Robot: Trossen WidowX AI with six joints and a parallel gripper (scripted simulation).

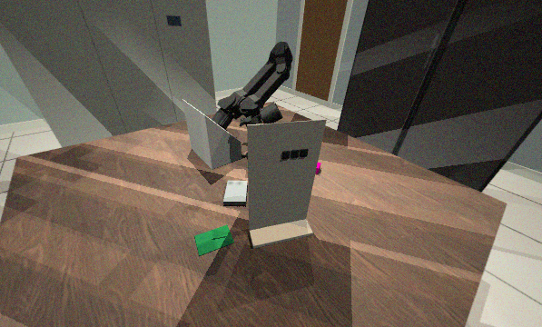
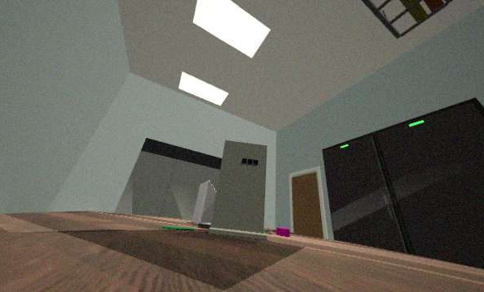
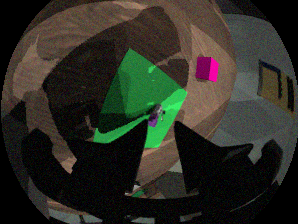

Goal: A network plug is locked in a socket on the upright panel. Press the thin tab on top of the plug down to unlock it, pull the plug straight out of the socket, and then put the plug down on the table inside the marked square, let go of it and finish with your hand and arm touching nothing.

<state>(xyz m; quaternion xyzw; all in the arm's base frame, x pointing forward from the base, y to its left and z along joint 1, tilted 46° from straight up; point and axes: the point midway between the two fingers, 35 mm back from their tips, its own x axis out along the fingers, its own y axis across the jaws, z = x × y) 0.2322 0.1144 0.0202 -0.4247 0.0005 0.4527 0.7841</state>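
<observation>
Right now the plug is 1 cm to the left of my gripper tip and 1 cm below it. The rest, counted from my gripper tip: grey upright panel: 20 cm ahead, 18 cm to the right, 12 cm above; silver plate: 1 cm behind, 20 cm to the right, 2 cm below; green square: 3 cm below.
</observation>
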